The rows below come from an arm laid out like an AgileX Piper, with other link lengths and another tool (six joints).
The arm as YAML. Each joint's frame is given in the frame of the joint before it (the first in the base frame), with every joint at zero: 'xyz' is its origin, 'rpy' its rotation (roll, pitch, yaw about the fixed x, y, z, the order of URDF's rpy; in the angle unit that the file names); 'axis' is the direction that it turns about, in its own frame. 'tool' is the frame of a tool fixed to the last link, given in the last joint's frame.
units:
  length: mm
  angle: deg
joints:
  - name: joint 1
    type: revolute
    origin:
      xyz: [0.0, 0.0, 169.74]
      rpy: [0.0, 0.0, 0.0]
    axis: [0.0, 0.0, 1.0]
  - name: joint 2
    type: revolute
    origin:
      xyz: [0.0, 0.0, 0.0]
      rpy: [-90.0, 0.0, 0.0]
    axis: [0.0, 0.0, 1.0]
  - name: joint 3
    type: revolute
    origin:
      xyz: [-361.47, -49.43, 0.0]
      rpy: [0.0, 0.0, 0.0]
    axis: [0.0, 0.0, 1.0]
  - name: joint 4
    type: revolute
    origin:
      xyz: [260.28, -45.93, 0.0]
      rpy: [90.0, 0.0, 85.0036]
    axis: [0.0, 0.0, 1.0]
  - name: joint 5
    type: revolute
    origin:
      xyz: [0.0, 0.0, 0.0]
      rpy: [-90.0, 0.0, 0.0]
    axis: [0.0, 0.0, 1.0]
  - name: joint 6
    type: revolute
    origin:
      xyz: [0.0, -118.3, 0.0]
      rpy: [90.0, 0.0, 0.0]
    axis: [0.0, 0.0, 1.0]
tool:
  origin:
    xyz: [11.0, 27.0, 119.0]
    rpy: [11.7, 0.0, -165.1]
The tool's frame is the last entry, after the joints.
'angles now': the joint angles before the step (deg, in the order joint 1, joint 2, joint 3, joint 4, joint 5, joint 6). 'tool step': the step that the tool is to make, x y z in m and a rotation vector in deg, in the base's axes. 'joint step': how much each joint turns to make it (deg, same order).
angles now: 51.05 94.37 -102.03 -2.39 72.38 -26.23
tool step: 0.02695 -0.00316 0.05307 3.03 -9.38 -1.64
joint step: 0.00 -0.18 -8.22 -5.63 0.14 -0.01
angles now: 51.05 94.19 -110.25 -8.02 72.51 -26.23
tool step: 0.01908 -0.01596 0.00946 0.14 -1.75 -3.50
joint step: -2.29 0.00 -1.51 -1.80 0.38 0.64
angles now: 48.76 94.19 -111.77 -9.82 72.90 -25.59
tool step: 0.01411 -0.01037 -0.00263 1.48 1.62 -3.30
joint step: -3.16 0.36 0.00 1.66 -0.19 1.06
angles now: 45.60 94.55 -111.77 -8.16 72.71 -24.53
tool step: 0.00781 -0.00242 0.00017 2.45 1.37 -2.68
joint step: -1.85 0.21 0.00 1.59 -0.72 1.99
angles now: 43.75 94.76 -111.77 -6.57 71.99 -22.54
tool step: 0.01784 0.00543 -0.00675 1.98 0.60 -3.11
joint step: -1.25 1.75 -0.24 0.13 -2.13 2.82
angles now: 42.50 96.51 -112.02 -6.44 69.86 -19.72
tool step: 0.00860 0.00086 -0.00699 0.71 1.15 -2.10
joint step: -0.76 1.03 0.00 0.11 -0.46 1.88
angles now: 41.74 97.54 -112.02 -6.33 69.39 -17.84
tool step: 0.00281 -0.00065 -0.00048 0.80 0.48 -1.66
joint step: -0.24 0.15 0.00 -0.23 -0.13 1.78
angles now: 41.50 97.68 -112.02 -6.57 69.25 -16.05
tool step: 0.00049 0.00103 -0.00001 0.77 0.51 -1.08
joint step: 0.00 0.10 -0.08 0.00 0.00 1.42
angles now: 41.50 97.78 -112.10 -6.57 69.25 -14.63
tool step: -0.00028 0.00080 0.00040 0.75 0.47 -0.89
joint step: 0.00 -0.02 0.00 0.10 0.00 1.22
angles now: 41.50 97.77 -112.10 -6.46 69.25 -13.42
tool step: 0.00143 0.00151 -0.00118 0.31 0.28 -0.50
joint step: 0.00 0.30 -0.14 -0.01 -0.08 0.67
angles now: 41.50 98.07 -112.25 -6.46 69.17 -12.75
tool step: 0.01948 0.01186 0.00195 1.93 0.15 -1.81
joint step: -0.75 3.52 -4.92 0.54 0.41 1.59
